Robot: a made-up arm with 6 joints. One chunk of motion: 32 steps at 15 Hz.
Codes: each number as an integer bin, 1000 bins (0 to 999) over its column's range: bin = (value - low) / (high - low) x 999, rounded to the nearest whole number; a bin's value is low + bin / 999 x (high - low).
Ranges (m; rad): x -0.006..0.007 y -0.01..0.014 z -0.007..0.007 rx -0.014..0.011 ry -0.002..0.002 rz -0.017..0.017
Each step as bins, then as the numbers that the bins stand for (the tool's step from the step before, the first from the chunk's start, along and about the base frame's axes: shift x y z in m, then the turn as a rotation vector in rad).
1 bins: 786 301 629 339 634 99
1 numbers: 0.00423 -0.00277 0.00181 -0.00552 0.00054 -0.01363
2 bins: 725 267 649 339 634 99
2 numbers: 0.00343 -0.00359 0.00210 -0.00552 0.00054 -0.01363
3 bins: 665 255 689 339 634 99
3 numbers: 0.00265 -0.00387 0.00266 -0.00552 0.00054 -0.01363
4 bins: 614 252 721 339 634 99
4 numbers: 0.00199 -0.00395 0.00310 -0.00552 0.00054 -0.01363
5 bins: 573 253 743 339 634 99
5 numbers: 0.00146 -0.00392 0.00341 -0.00552 0.00054 -0.01363
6 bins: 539 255 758 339 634 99
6 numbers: 0.00101 -0.00387 0.00362 -0.00552 0.00054 -0.01363
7 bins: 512 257 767 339 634 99
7 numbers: 0.00066 -0.00383 0.00375 -0.00552 0.00054 -0.01363
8 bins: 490 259 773 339 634 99
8 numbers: 0.00038 -0.00378 0.00383 -0.00552 0.00054 -0.01363
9 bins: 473 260 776 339 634 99
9 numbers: 0.00016 -0.00375 0.00387 -0.00552 0.00054 -0.01363
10 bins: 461 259 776 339 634 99
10 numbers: 0.00000 -0.00378 0.00387 -0.00552 0.00054 -0.01363
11 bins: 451 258 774 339 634 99
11 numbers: -0.00013 -0.00380 0.00385 -0.00552 0.00054 -0.01363
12 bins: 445 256 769 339 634 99
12 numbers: -0.00021 -0.00385 0.00378 -0.00552 0.00054 -0.01363
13 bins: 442 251 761 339 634 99
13 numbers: -0.00025 -0.00397 0.00366 -0.00552 0.00054 -0.01363
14 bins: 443 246 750 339 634 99
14 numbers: -0.00024 -0.00409 0.00351 -0.00552 0.00054 -0.01363
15 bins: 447 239 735 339 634 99
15 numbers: -0.00018 -0.00426 0.00330 -0.00552 0.00054 -0.01363
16 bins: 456 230 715 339 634 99
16 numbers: -0.00007 -0.00447 0.00302 -0.00552 0.00054 -0.01363
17 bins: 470 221 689 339 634 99
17 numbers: 0.00012 -0.00469 0.00266 -0.00552 0.00054 -0.01363
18 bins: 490 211 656 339 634 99
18 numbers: 0.00038 -0.00493 0.00219 -0.00552 0.00054 -0.01363
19 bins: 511 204 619 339 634 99
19 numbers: 0.00065 -0.00510 0.00167 -0.00552 0.00054 -0.01363
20 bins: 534 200 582 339 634 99
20 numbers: 0.00095 -0.00520 0.00116 -0.00552 0.00054 -0.01363
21 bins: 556 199 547 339 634 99
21 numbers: 0.00124 -0.00522 0.00067 -0.00552 0.00054 -0.01363
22 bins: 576 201 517 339 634 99
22 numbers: 0.00150 -0.00517 0.00025 -0.00552 0.00054 -0.01363
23 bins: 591 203 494 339 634 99
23 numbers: 0.00169 -0.00512 -0.00008 -0.00552 0.00054 -0.01363
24 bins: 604 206 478 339 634 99
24 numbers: 0.00186 -0.00505 -0.00030 -0.00552 0.00054 -0.01363
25 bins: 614 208 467 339 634 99
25 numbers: 0.00199 -0.00500 -0.00046 -0.00552 0.00054 -0.01363
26 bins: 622 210 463 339 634 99
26 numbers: 0.00209 -0.00495 -0.00051 -0.00552 0.00054 -0.01363
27 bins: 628 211 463 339 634 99
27 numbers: 0.00217 -0.00493 -0.00051 -0.00552 0.00054 -0.01363
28 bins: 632 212 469 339 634 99
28 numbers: 0.00222 -0.00491 -0.00043 -0.00552 0.00054 -0.01363
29 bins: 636 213 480 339 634 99
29 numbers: 0.00228 -0.00488 -0.00027 -0.00552 0.00054 -0.01363
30 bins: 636 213 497 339 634 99
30 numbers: 0.00228 -0.00488 -0.00004 -0.00552 0.00054 -0.01363
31 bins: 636 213 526 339 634 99
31 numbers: 0.00228 -0.00488 0.00037 -0.00552 0.00054 -0.01363
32 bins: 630 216 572 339 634 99
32 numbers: 0.00220 -0.00481 0.00102 -0.00552 0.00054 -0.01363
